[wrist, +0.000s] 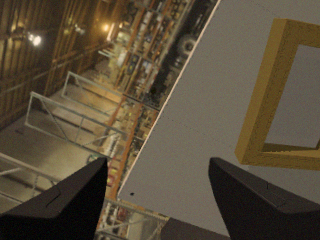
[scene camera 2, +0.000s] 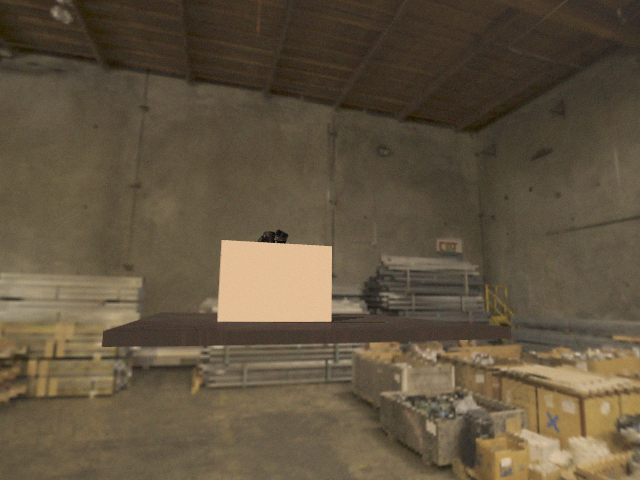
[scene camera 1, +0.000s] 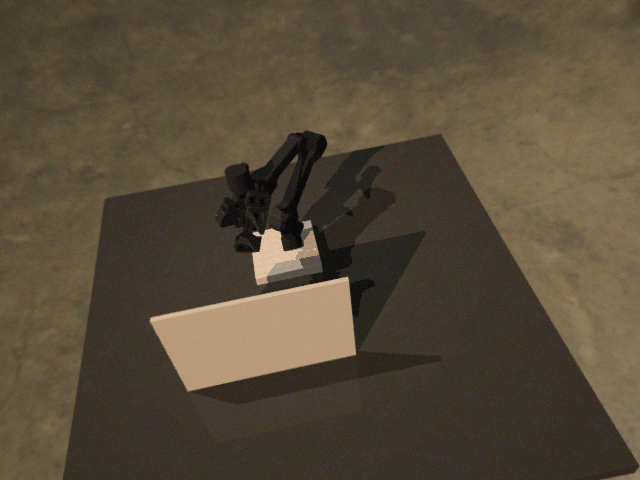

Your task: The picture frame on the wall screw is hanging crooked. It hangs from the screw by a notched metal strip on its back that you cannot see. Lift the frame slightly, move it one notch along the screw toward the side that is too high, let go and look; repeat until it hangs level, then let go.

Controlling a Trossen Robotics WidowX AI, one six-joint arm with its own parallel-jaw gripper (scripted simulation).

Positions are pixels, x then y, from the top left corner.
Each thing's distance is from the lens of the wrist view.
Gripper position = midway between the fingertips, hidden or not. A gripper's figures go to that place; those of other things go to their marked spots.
my gripper (wrist: 159, 165): 12 cm
wall panel (wrist: 202, 118): 27 cm
